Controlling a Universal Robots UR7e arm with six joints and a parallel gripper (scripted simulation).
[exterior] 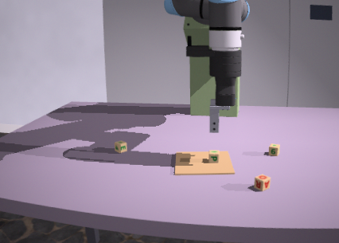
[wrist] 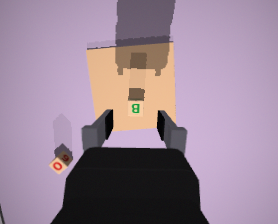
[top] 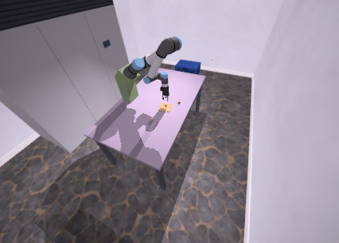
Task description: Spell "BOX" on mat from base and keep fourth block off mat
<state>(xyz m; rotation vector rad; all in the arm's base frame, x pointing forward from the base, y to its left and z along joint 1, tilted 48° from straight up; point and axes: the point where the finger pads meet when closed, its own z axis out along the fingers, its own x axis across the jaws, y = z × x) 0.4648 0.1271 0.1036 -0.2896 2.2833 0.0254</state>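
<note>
My gripper is now 110 mm above the mat, 20 mm to the left of it and 10 mm short of it.
</note>
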